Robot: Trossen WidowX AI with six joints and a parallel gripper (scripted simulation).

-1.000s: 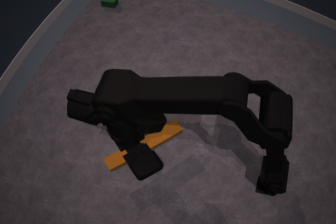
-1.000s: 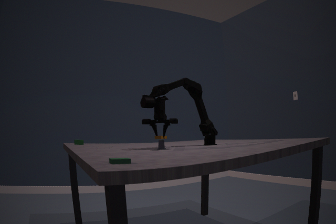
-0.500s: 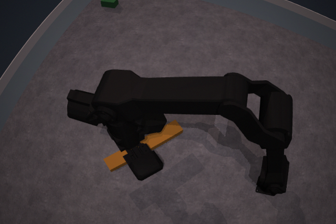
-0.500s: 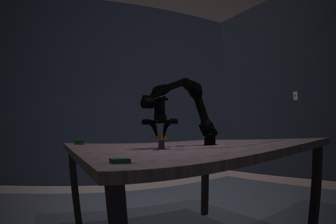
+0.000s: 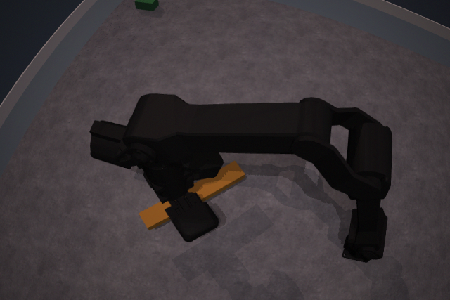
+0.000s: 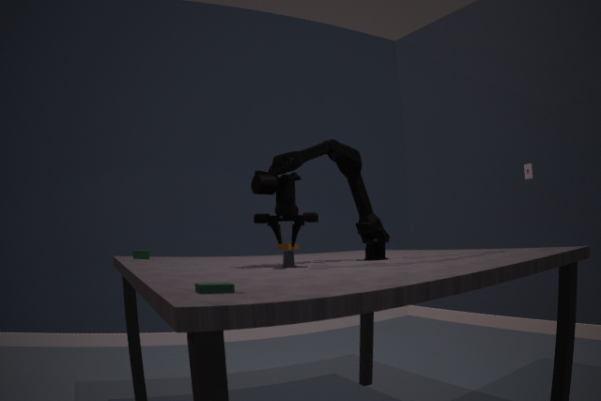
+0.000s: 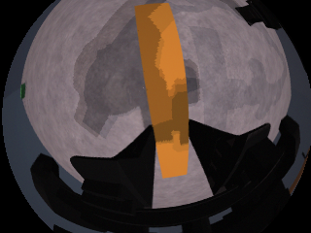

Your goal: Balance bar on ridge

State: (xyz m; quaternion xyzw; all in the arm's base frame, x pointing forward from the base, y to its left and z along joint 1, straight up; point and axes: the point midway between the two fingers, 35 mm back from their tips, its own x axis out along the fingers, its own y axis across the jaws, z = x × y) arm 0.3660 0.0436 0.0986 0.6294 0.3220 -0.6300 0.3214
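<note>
My gripper tip is now 20 mm past the orange bar and 20 mm to the left of it. Round my gripper tip: flat green block (370 mm ahead, 460 mm to the left, 60 mm below).
</note>
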